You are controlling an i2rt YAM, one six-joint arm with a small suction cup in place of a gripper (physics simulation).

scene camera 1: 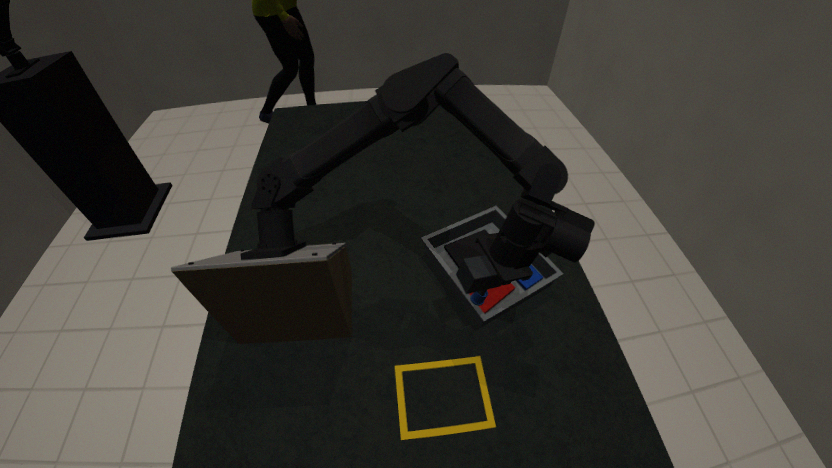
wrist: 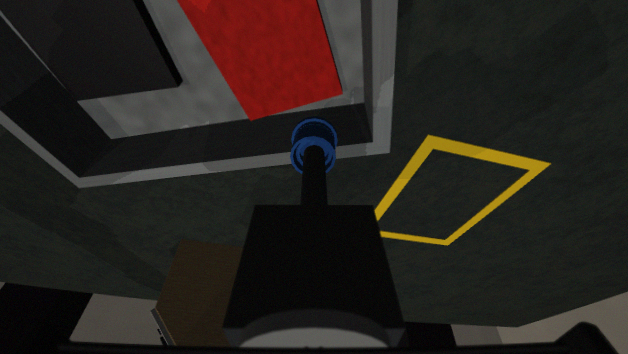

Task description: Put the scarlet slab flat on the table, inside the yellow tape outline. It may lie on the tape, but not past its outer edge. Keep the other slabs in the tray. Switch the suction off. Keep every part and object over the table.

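Pixels of known places: hand at its tool point: [scene camera 1: 477, 299] [wrist: 314, 135]; arm's base at its link origin: [scene camera 1: 278, 252].
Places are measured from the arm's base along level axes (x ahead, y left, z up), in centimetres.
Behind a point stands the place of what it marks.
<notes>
The scarlet slab [scene camera 1: 498, 296] @(x 43.0, y -5.7, z -16.2 cm) [wrist: 280, 55] @(x 40.3, y -4.6, z -16.2 cm) lies flat in the grey tray [scene camera 1: 522, 295] @(x 46.7, y -8.3, z -12.5 cm) [wrist: 150, 174] @(x 31.3, y 3.9, z -12.5 cm), near one corner. A dark slab [scene camera 1: 459, 249] @(x 37.5, y 8.5, z -16.3 cm) [wrist: 115, 45] @(x 39.0, y 5.8, z -16.3 cm) and a blue slab [scene camera 1: 530, 279] @(x 51.8, y -2.5, z -16.2 cm) are also in the tray, partly hidden by the arm in the scene view. My suction cup [scene camera 1: 478, 298] [wrist: 313, 142] is open and holds nothing. It is over the tray, by the scarlet slab's end; its height above the slab is hard to tell. The yellow tape outline [scene camera 1: 400, 401] @(x 19.0, y -24.0, z -17.4 cm) [wrist: 480, 153] @(x 34.8, y -23.6, z -17.4 cm) lies on the table, apart from the tray.
The arm stands on a brown box-shaped base [scene camera 1: 285, 302] @(x 1.7, y -9.6, z -1.9 cm) [wrist: 200, 285] @(x 11.3, y 2.4, z -11.4 cm) at the left of the table. A black pedestal [scene camera 1: 75, 139] stands on the floor at the left. A person [scene camera 1: 290, 52] stands beyond the table's far edge.
</notes>
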